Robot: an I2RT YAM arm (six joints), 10 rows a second.
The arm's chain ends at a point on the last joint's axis. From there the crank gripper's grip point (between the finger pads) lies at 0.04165 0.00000 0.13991 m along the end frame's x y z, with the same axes.
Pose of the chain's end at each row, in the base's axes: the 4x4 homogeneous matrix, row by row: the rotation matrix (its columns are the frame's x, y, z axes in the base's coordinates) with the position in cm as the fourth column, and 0 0 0 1 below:
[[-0.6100 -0.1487 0.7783 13.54], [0.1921 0.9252 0.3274 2.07], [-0.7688 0.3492 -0.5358 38.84], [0 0 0 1]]
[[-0.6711 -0.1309 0.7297 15.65], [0.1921 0.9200 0.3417 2.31], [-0.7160 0.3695 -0.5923 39.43], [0 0 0 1]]
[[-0.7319 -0.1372 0.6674 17.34], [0.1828 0.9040 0.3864 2.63], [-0.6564 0.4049 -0.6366 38.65], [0 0 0 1]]
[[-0.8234 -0.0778 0.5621 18.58], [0.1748 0.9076 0.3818 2.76], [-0.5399 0.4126 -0.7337 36.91], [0 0 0 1]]
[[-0.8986 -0.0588 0.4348 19.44], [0.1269 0.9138 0.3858 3.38], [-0.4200 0.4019 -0.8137 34.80], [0 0 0 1]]
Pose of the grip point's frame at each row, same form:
[[-0.6100 -0.1487 0.7783 21.89], [0.1921 0.9252 0.3274 7.45], [-0.7688 0.3492 -0.5358 28.14], [0 0 0 1]]
[[-0.6711 -0.1309 0.7297 23.06], [0.1921 0.9200 0.3417 7.89], [-0.7160 0.3695 -0.5923 28.16], [0 0 0 1]]
[[-0.7319 -0.1372 0.6674 23.63], [0.1828 0.9040 0.3864 8.80], [-0.6564 0.4049 -0.6366 27.01], [0 0 0 1]]
[[-0.8234 -0.0778 0.5621 23.01], [0.1748 0.9076 0.3818 8.83], [-0.5399 0.4126 -0.7337 24.40], [0 0 0 1]]
[[-0.8986 -0.0588 0.4348 21.78], [0.1269 0.9138 0.3858 9.31], [-0.4200 0.4019 -0.8137 21.67], [0 0 0 1]]

